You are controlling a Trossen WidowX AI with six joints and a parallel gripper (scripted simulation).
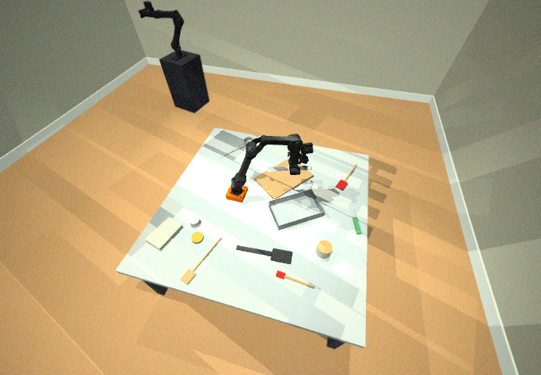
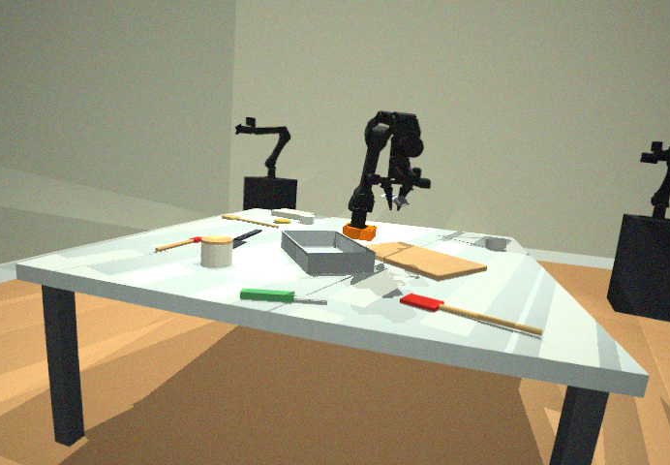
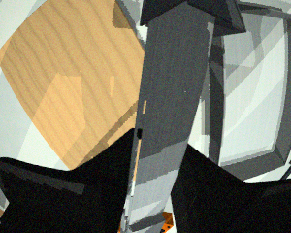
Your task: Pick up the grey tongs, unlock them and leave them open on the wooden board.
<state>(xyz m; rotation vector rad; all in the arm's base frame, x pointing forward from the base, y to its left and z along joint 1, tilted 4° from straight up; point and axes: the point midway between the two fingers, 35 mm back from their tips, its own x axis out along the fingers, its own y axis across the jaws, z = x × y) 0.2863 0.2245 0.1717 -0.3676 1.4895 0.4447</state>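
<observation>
My gripper tip is 80 mm past the wooden board, 60 mm to the right of it and 150 mm above it. The rest, counted from my gripper tip: red spatula: 320 mm ahead, 250 mm to the left, 150 mm below; then roasting tin: 110 mm ahead, 170 mm to the right, 130 mm below; then green-handled tool: 460 mm ahead, 60 mm to the right, 150 mm below.
</observation>
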